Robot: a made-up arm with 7 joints. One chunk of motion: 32 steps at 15 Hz.
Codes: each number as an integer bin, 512 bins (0 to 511) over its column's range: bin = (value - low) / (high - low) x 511, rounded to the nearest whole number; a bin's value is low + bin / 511 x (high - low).
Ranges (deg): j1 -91.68..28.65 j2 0..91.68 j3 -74.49..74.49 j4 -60.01..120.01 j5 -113..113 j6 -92.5..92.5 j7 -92.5..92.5
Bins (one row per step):
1: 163 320 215 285 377 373 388
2: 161 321 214 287 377 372 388
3: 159 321 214 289 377 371 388
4: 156 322 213 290 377 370 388
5: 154 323 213 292 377 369 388
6: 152 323 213 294 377 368 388
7: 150 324 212 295 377 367 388
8: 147 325 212 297 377 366 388
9: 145 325 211 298 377 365 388
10: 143 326 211 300 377 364 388
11: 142 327 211 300 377 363 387
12: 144 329 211 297 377 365 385
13: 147 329 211 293 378 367 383
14: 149 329 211 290 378 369 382
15: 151 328 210 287 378 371 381
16: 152 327 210 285 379 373 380
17: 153 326 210 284 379 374 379
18: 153 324 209 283 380 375 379
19: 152 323 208 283 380 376 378
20: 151 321 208 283 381 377 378
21: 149 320 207 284 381 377 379
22: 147 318 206 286 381 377 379
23: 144 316 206 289 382 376 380
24: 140 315 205 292 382 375 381
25: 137 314 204 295 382 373 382
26: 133 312 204 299 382 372 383
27: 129 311 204 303 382 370 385
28: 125 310 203 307 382 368 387
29: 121 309 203 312 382 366 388
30: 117 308 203 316 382 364 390
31: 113 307 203 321 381 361 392
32: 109 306 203 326 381 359 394
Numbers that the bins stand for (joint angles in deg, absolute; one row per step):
1: -53.30 57.41 -11.81 40.39 53.74 42.54 47.97
2: -53.77 57.59 -12.10 41.10 53.74 42.18 47.97
3: -54.24 57.59 -12.10 41.80 53.74 41.82 47.97
4: -54.95 57.77 -12.39 42.15 53.74 41.45 47.97
5: -55.42 57.95 -12.39 42.86 53.74 41.09 47.97
6: -55.89 57.95 -12.39 43.56 53.74 40.73 47.97
7: -56.36 58.13 -12.68 43.92 53.74 40.37 47.97
8: -57.06 58.31 -12.68 44.62 53.74 40.00 47.97
9: -57.54 58.31 -12.97 44.97 53.74 39.64 47.97
10: -58.01 58.49 -12.97 45.68 53.74 39.28 47.97
11: -58.24 58.67 -12.97 45.68 53.74 38.92 47.61
12: -57.77 59.03 -12.97 44.62 53.74 39.64 46.88
13: -57.06 59.03 -12.97 43.21 54.18 40.37 46.16
14: -56.59 59.03 -12.97 42.15 54.18 41.09 45.80
15: -56.12 58.85 -13.27 41.10 54.18 41.82 45.44
16: -55.89 58.67 -13.27 40.39 54.62 42.54 45.07
17: -55.65 58.49 -13.27 40.04 54.62 42.90 44.71
18: -55.65 58.13 -13.56 39.69 55.06 43.26 44.71
19: -55.89 57.95 -13.85 39.69 55.06 43.63 44.35
20: -56.12 57.59 -13.85 39.69 55.50 43.99 44.35
21: -56.59 57.41 -14.14 40.04 55.50 43.99 44.71
22: -57.06 57.05 -14.43 40.74 55.50 43.99 44.71
23: -57.77 56.69 -14.43 41.80 55.95 43.63 45.07
24: -58.71 56.52 -14.72 42.86 55.95 43.26 45.44
25: -59.42 56.34 -15.01 43.92 55.95 42.54 45.80
26: -60.36 55.98 -15.01 45.32 55.95 42.18 46.16
27: -61.30 55.80 -15.01 46.73 55.95 41.45 46.88
28: -62.25 55.62 -15.31 48.14 55.95 40.73 47.61
29: -63.19 55.44 -15.31 49.90 55.95 40.00 47.97
30: -64.13 55.26 -15.31 51.31 55.95 39.28 48.69
31: -65.07 55.08 -15.31 53.07 55.50 38.19 49.42
32: -66.01 54.90 -15.31 54.84 55.50 37.47 50.14

